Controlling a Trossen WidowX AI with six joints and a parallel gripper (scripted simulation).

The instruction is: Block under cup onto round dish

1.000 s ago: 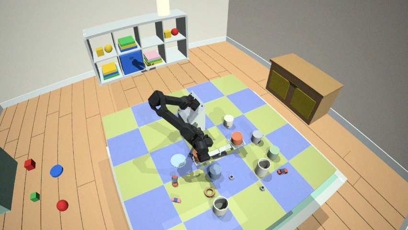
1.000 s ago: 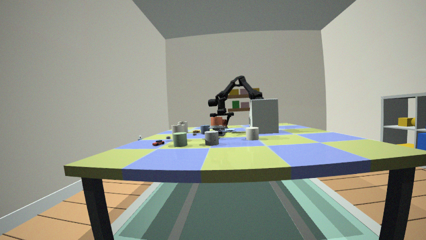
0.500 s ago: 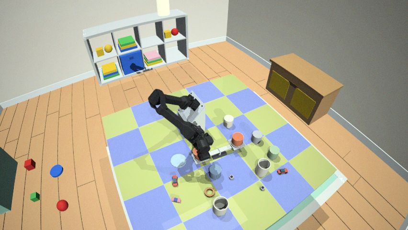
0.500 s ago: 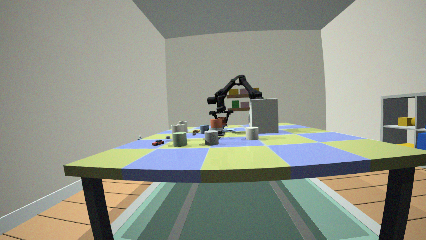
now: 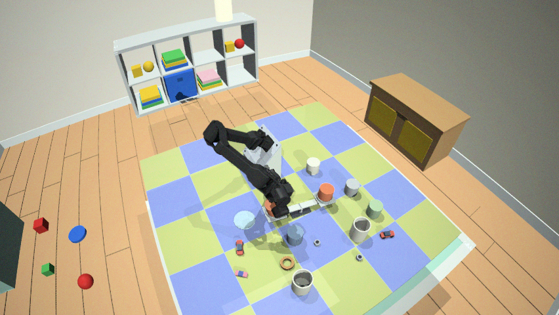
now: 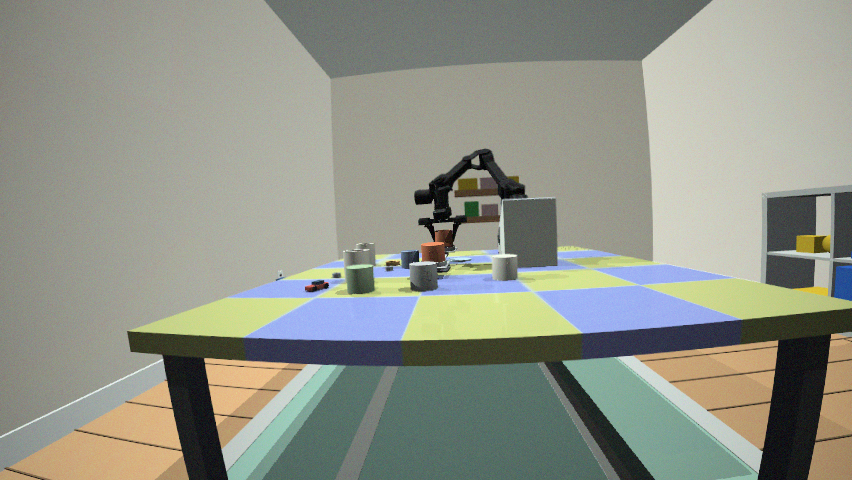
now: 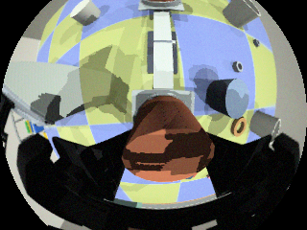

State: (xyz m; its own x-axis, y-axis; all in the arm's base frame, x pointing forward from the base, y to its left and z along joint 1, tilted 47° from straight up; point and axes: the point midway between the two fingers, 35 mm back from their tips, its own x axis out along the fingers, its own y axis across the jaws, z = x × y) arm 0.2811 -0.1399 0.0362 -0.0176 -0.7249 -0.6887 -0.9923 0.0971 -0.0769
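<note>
Right now my gripper tip is 60 mm past the pale blue round dish, 120 mm to the left of it and 90 mm above it. From my gripper tip the other things lie so: orange cup: 20 mm to the right, 10 mm above; then blue-grey cylinder: 150 mm ahead, 20 mm to the left, 50 mm below; then grey cylinder: 40 mm ahead, 440 mm to the left, 50 mm below.
</note>
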